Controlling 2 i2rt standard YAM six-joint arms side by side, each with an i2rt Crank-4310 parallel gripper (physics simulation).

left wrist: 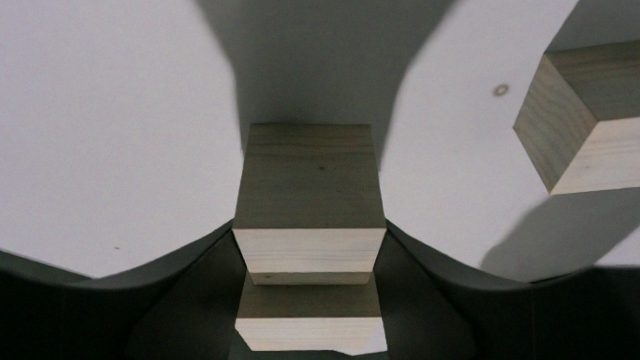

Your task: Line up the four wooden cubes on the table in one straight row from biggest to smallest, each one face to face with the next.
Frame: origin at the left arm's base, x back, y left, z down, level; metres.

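Seen in the pictures: left gripper, fingertip midpoint: (310, 215).
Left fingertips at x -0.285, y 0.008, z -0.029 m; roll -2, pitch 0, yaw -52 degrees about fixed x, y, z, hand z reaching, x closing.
Pixels of each thing's top centre, then the offset from my left fingertips to it. Level surfaces: height alone.
- second wooden cube, top centre: (306, 336) dz -0.038, dx +0.043, dy +0.037 m
- third wooden cube, top centre: (631, 157) dz -0.008, dx +0.027, dy -0.113 m
- pale table top, surface height: dz +0.029 m
My left gripper (310, 215) is shut on a wooden cube (309, 180), with one dark finger against each side of it. The cube is upright and square to the fingers, with a dark grained face and a paler face below it in the view. A second wooden cube (308, 332) shows just below the held one at the bottom centre, partly hidden by it and by the fingers. The two look lined up; whether they touch is hard to tell. A third wooden cube (562, 115) is at the right edge, turned at an angle and cut off. The fourth cube and my right gripper do not show.
The pale table top (125, 125) has a small ring-shaped mark right of the held cube. Dark shadows lie above the held cube and around the cube at the right. A dark area shows at the very bottom, between the fingers.
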